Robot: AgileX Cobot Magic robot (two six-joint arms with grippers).
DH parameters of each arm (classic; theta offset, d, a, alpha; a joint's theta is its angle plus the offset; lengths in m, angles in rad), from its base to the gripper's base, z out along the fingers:
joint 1: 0 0.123 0 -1.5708
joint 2: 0.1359 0 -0.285 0
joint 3: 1.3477 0 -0.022 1.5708
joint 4: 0 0.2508 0 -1.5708
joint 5: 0 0 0.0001 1.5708
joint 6: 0 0.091 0 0
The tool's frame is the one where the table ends.
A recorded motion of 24 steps. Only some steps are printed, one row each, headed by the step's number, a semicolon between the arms.
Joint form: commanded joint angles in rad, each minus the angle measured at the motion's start. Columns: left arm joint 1, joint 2, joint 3, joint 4, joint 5, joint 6; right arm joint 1, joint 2, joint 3, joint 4, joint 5, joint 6.
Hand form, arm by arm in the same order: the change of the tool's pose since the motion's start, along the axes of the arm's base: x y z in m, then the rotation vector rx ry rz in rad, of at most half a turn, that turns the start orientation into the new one. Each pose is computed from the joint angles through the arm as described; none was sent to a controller.
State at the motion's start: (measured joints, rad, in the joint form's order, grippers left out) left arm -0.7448 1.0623 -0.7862 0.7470 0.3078 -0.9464; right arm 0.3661 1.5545 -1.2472 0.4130 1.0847 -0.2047
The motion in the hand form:
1: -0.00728 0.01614 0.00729 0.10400 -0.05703 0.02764; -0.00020 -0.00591 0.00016 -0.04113 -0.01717 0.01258
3: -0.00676 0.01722 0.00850 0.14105 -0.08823 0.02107; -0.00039 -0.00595 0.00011 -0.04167 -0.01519 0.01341
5: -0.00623 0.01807 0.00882 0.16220 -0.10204 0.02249; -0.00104 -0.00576 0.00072 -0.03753 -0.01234 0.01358
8: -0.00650 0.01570 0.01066 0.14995 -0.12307 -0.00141; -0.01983 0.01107 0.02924 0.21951 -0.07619 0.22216
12: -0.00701 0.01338 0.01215 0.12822 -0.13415 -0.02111; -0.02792 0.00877 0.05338 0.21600 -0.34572 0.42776
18: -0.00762 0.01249 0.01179 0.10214 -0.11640 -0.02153; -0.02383 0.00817 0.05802 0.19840 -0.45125 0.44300
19: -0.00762 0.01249 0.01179 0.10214 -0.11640 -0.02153; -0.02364 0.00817 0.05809 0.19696 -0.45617 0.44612
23: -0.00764 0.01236 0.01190 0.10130 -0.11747 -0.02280; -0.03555 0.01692 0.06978 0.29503 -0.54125 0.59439
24: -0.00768 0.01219 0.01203 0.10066 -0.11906 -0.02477; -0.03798 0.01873 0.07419 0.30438 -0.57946 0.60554
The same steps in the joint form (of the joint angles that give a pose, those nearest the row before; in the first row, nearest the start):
1: 0.0041 -0.0598 0.0051 0.0356 0.0888 0.0792; -0.0075 -0.0077 0.0027 -0.0437 0.0070 -0.0089
3: 0.0042 -0.0614 0.0050 0.0752 0.0916 0.0891; -0.0075 -0.0077 0.0027 -0.0437 0.0092 -0.0090
5: 0.0042 -0.0614 0.0050 0.0997 0.0979 0.0892; -0.0075 -0.0094 0.0027 -0.0389 0.0125 -0.0090
8: 0.0042 -0.0614 0.0051 0.1067 0.0649 0.0906; -0.0075 -0.0639 -0.0004 0.2637 0.0617 -0.2954
12: 0.0042 -0.0614 0.0051 0.1029 0.0341 0.0886; -0.0058 -0.1291 -0.0108 0.2874 0.0094 -0.5784
18: 0.0042 -0.0614 0.0050 0.0708 0.0276 0.0899; -0.0058 -0.1385 -0.0108 0.2874 -0.0606 -0.6474
19: 0.0042 -0.0614 0.0050 0.0708 0.0276 0.0899; -0.0058 -0.1385 -0.0108 0.2874 -0.0629 -0.6529
23: 0.0042 -0.0614 0.0050 0.0710 0.0258 0.0900; 0.0064 -0.1572 -0.0114 0.4222 -0.0201 -0.8470
24: 0.0042 -0.0615 0.0050 0.0711 0.0233 0.0909; 0.0146 -0.1679 -0.0114 0.4381 -0.0378 -0.8728

